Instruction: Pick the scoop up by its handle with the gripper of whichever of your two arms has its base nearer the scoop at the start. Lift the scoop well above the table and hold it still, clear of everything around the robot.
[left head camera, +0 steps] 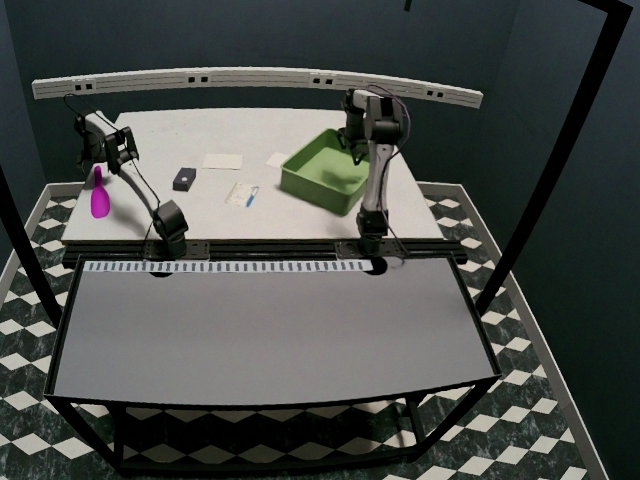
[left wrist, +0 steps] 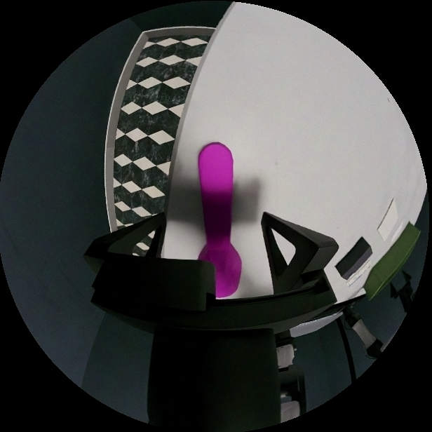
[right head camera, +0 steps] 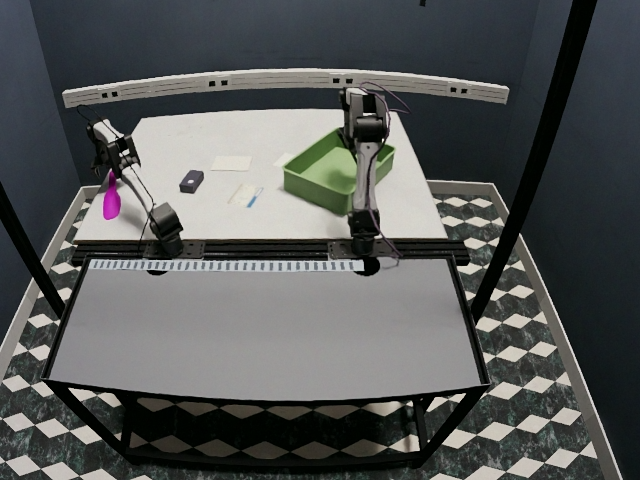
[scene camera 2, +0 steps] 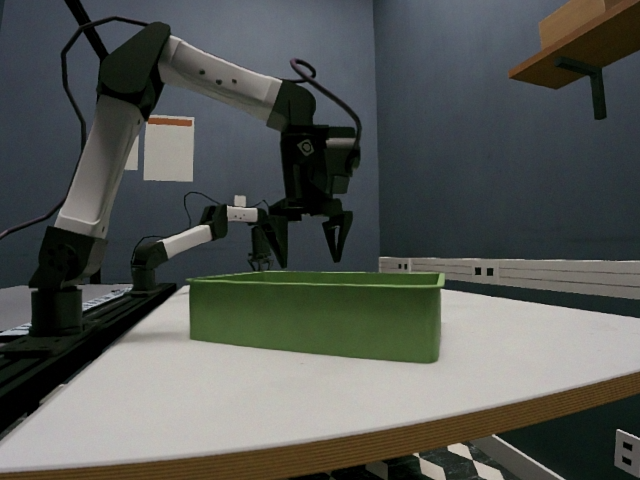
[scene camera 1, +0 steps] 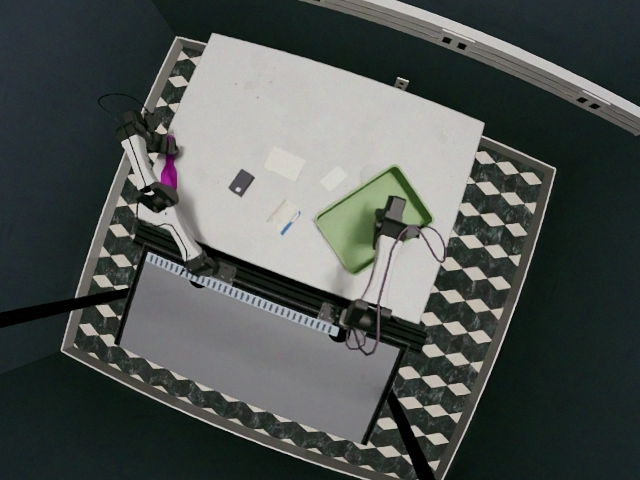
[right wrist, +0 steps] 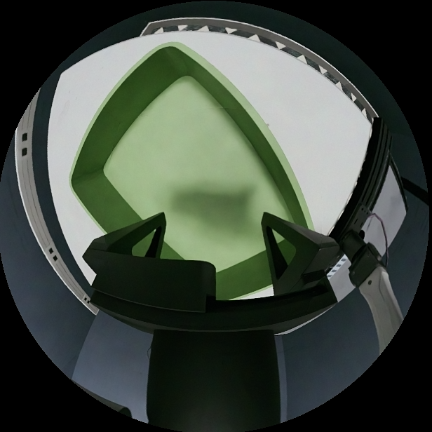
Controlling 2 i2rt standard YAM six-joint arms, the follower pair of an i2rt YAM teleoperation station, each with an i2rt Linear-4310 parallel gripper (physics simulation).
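Frame: origin at the left arm's base, x ahead, y left, z up, level; centimetres.
Where they show: left gripper, fingertip midpoint: [left head camera: 96, 174] [right head camera: 110, 178] [scene camera 1: 167, 149]; right gripper, fingertip midpoint: [left head camera: 350, 157] [right head camera: 352, 156] [scene camera 2: 311, 265]; left arm's base, origin of the base link: [left head camera: 176, 252] [right head camera: 174, 251] [scene camera 2: 144, 293] [scene camera 1: 213, 267]; right arm's base, origin of the base link: [left head camera: 367, 250] [right head camera: 361, 250] [scene camera 2: 57, 339].
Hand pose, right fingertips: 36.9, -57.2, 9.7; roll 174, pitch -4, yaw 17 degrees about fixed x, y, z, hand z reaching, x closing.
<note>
Things, the pixels of their top centre, and the offset from my right fingertips, as dx, dy, dz.
- magenta scoop, middle of its top: [left head camera: 97, 185] [right head camera: 110, 188] [scene camera 1: 165, 167] -5.2, +91.6, -7.6
- green bin, middle of its top: [scene camera 2: 325, 276] [right head camera: 342, 156] [left head camera: 338, 156] [scene camera 1: 375, 219] +3.1, +3.3, -2.1
- dark box, middle of its top: [left head camera: 184, 173] [right head camera: 191, 176] [scene camera 1: 239, 181] -0.5, +58.3, -7.3
- blue-marked item, middle of its top: [left head camera: 242, 194] [right head camera: 245, 195] [scene camera 1: 283, 217] -7.6, +37.2, -11.2
The magenta scoop [left head camera: 99, 200] [right head camera: 111, 203] [scene camera 1: 169, 174] [left wrist: 216, 172] lies on the white table near its left edge. In the head views its bowl points toward the arm bases and its handle away from them. My left gripper [left wrist: 213, 217] [scene camera 2: 260, 264] is open, above the scoop, with one finger to each side of the handle in the left wrist view; the fingers do not touch it. Its shadow falls across the handle. My right gripper [scene camera 2: 310, 262] [right wrist: 213, 217] is open and empty above the green bin. The scoop does not show in scene camera 2.
The green bin [left head camera: 311, 192] [scene camera 2: 315, 320] stands on the table at the right. A dark box [left head camera: 184, 179] [scene camera 1: 241, 182], flat papers [left head camera: 222, 161] and a blue-marked item [scene camera 1: 290, 223] lie between it and the scoop. The table's left edge is close beside the scoop.
</note>
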